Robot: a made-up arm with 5 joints. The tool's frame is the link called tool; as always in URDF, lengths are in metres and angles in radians. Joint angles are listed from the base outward.
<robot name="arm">
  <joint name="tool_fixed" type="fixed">
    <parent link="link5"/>
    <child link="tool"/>
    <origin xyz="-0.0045 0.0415 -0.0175" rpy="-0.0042 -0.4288 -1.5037"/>
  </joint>
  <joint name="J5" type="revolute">
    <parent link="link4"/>
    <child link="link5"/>
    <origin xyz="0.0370 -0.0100 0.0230" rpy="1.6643 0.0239 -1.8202"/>
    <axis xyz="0 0 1"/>
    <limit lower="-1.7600" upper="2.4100"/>
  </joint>
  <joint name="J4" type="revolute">
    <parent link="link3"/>
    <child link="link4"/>
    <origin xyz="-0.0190 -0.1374 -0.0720" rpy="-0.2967 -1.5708 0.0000"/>
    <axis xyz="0 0 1"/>
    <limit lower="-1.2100" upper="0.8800"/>
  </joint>
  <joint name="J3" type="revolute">
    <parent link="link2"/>
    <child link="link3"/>
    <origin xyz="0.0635 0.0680 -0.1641" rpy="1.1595 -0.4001 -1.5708"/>
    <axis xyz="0 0 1"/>
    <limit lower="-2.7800" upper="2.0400"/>
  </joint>
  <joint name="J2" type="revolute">
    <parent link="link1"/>
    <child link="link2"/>
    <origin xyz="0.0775 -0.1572 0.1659" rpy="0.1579 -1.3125 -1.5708"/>
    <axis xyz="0 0 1"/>
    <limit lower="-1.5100" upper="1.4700"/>
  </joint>
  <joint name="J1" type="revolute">
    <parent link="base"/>
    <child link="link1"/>
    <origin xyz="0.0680 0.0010 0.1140" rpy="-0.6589 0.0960 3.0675"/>
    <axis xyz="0 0 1"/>
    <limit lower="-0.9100" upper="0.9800"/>
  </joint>
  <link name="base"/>
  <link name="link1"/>
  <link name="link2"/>
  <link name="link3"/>
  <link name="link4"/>
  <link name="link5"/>
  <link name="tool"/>
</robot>
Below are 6 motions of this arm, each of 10 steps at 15 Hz.
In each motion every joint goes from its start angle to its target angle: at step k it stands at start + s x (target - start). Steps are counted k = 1, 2, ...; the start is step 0. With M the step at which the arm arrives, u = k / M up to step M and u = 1 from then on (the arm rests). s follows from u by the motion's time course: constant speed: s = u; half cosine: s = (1 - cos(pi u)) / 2; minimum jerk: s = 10 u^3 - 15 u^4 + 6 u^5.
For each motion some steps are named. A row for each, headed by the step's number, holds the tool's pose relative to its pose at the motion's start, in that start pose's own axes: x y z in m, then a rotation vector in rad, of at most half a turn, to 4 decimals.
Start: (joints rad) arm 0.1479 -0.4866 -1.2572 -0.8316 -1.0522
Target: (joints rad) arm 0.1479 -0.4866 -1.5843 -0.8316 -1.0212
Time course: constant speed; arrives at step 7
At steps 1, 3, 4, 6, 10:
1: -0.0039 -0.0085 0.0022 -0.0218 0.0202 0.0389
3: -0.0105 -0.0258 0.0074 -0.0652 0.0610 0.1166
4: -0.0133 -0.0345 0.0104 -0.0868 0.0817 0.1553
6: -0.0178 -0.0519 0.0171 -0.1298 0.1235 0.2327
10: -0.0194 -0.0605 0.0209 -0.1512 0.1446 0.2713

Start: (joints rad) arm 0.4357 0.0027 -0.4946 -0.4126 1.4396
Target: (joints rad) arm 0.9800 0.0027 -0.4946 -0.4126 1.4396
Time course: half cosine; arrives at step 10
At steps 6, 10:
6: -0.0933 0.1399 -0.0357 0.1515 0.1708 0.2735
10: -0.1586 0.2032 -0.0391 0.2315 0.2610 0.4178

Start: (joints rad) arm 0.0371 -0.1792 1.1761 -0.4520 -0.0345
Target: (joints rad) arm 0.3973 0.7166 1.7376 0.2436 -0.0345
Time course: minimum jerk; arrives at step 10
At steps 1, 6, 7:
1: 0.0006 -0.0012 0.0008 0.0015 -0.0060 -0.0026
6: 0.0541 -0.1243 0.0655 0.1277 -0.2325 -0.3743
7: 0.0659 -0.1606 0.0755 0.1583 -0.2038 -0.4811

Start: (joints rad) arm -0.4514 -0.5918 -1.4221 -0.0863 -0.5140
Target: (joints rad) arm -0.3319 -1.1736 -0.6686 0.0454 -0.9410
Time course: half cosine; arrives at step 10
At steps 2, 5, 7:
2: 0.0084 0.0065 0.0059 -0.0126 0.0216 -0.0912
5: 0.0533 0.0267 0.0233 -0.1151 0.1496 -0.4701
7: 0.0926 0.0334 0.0243 -0.2441 0.2694 -0.7297

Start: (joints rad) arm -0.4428 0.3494 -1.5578 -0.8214 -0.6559
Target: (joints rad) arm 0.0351 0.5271 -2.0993 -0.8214 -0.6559
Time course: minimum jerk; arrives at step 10
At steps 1, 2, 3, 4, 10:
1: -0.0021 -0.0014 -0.0011 -0.0044 0.0025 0.0066
2: -0.0143 -0.0095 -0.0071 -0.0302 0.0167 0.0442
3: -0.0392 -0.0281 -0.0189 -0.0861 0.0472 0.1236
4: -0.0728 -0.0583 -0.0338 -0.1706 0.0924 0.2380
10: -0.1768 -0.2146 -0.0633 -0.5806 0.2942 0.7100

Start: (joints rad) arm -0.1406 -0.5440 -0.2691 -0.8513 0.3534
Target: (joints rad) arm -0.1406 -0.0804 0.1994 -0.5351 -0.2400
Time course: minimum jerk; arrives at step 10
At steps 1, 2, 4, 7, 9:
1: 0.0002 -0.0005 -0.0006 -0.0069 -0.0048 -0.0019
2: 0.0017 -0.0031 -0.0041 -0.0463 -0.0330 -0.0135
4: 0.0124 -0.0161 -0.0205 -0.2355 -0.2003 -0.0899
7: 0.0460 -0.0371 -0.0408 -0.5052 -0.6090 -0.3190
9: 0.0582 -0.0417 -0.0427 -0.5520 -0.7431 -0.4058

